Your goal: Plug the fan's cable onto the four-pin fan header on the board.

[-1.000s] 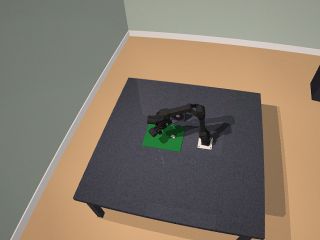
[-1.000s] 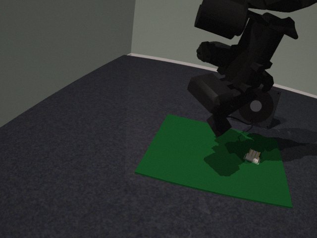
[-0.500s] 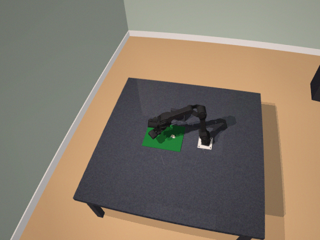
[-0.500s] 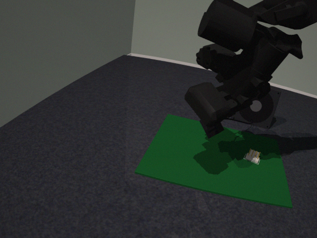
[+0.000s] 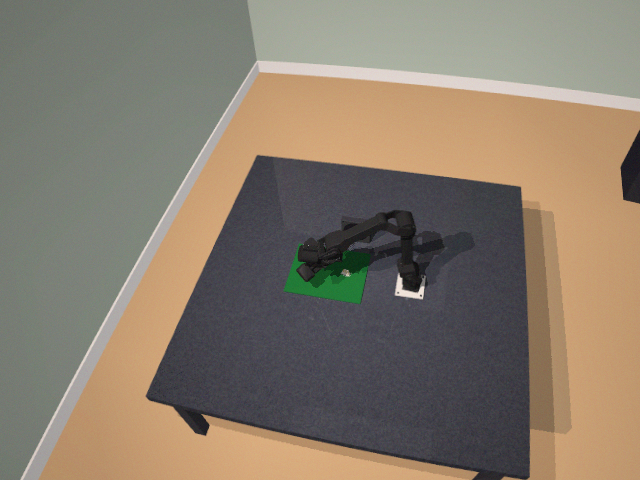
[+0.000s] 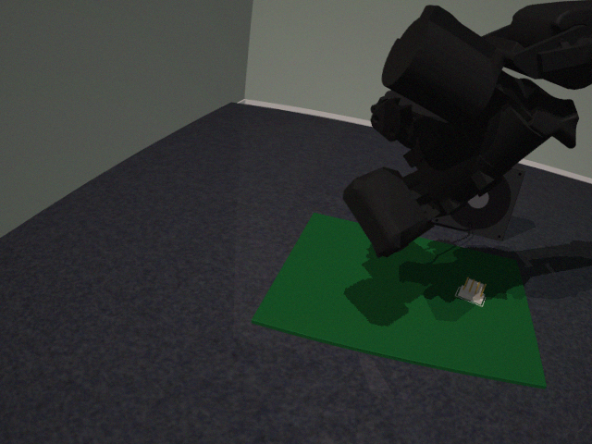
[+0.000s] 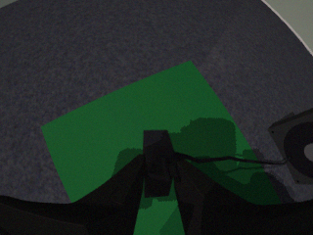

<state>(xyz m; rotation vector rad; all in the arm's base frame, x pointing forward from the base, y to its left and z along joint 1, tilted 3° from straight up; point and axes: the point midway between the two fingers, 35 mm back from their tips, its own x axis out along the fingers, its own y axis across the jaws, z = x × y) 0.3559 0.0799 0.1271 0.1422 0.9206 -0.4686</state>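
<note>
Now: the green board 100 mm below my gripper tip, 50 mm behind it and 30 mm to the right of it. From my gripper tip the other things lie so: white four-pin header: 120 mm behind, 90 mm below, 40 mm to the right; then black fan: 220 mm to the right, 100 mm behind, 30 mm below; then black plug: 10 mm below.
</note>
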